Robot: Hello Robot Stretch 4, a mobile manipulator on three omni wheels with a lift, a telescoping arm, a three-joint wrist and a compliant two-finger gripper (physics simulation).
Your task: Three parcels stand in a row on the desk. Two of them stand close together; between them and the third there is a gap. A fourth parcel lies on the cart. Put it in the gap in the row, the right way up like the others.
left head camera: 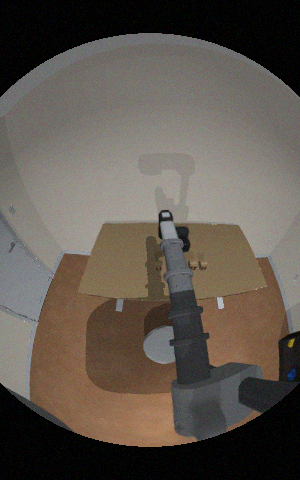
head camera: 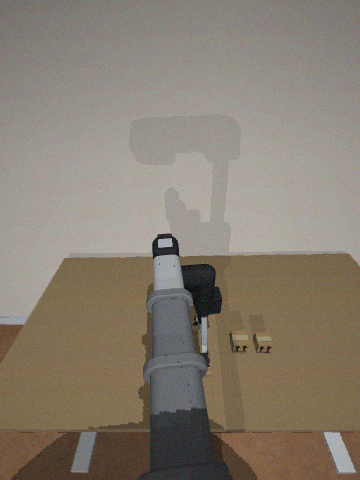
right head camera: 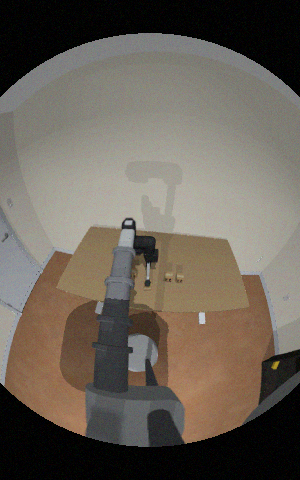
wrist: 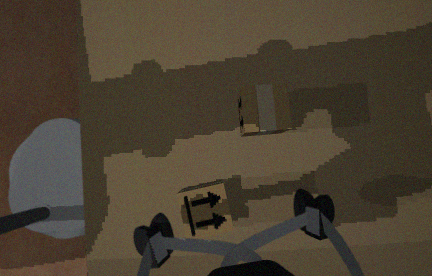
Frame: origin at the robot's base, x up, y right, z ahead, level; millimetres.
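Seen in the pictures: gripper, fingertip midpoint: [head camera: 200, 343] [right head camera: 147, 275] [wrist: 232, 217]; robot's base, origin of the base link: [left head camera: 163, 343] [right head camera: 137, 351].
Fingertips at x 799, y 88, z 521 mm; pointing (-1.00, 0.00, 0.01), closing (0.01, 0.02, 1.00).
Offsets run from my fingertips to a thing's middle. Level surfaces: height alone.
Two tan parcels, a left one {dz +39, dx -80, dy +148 mm} [head camera: 240, 342] [left head camera: 193, 265] [right head camera: 169, 277] and a right one {dz +27, dx -82, dy +230 mm} [head camera: 263, 342] [left head camera: 203, 265] [right head camera: 180, 278], stand close together on the desk {dx -108 mm} [head camera: 300, 400] [left head camera: 235, 285] [right head camera: 220, 300], arrows upright on their front faces. The third parcel {dz +62, dx -80, dy -103 mm} [left head camera: 158, 266] [wrist: 266, 107] stands left of them, partly hidden by the arm in the left head view. The fourth parcel {dz -28, dx -80, dy +0 mm} [wrist: 206, 210] lies on its back on the desk, arrow face up, arrows pointing away from the front edge. My gripper [head camera: 201, 340] [wrist: 232, 217] is open above it, fingers apart from its sides. The arm hides most of it in the head view.
The telescoping arm [head camera: 172, 330] [left head camera: 180, 280] [right head camera: 117, 290] reaches over the desk. A wall stands behind it. A pale round disc [left head camera: 159, 345] [right head camera: 143, 352] [wrist: 47, 175] is in front of the desk. A dark box-like object [left head camera: 287, 357] [right head camera: 280, 382] is at the lower right.
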